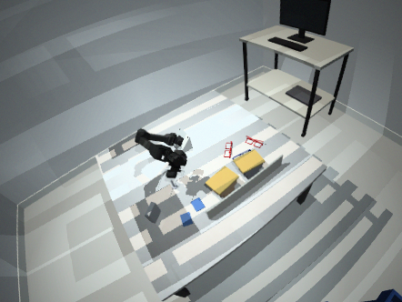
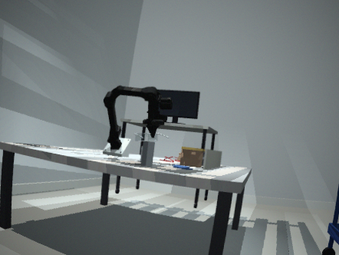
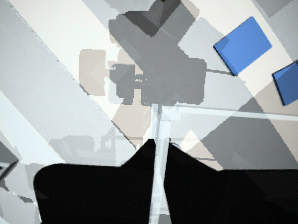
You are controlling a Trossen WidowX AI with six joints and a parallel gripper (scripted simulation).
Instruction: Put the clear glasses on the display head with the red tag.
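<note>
My gripper tip is 18 cm short of the brown display head, 15 cm to the right of it and 8 cm above it. Round my gripper tip: grey block 7 cm ahead, 28 cm to the right, 8 cm below; long grey wall 33 cm ahead, 25 cm to the left, 8 cm below.
</note>
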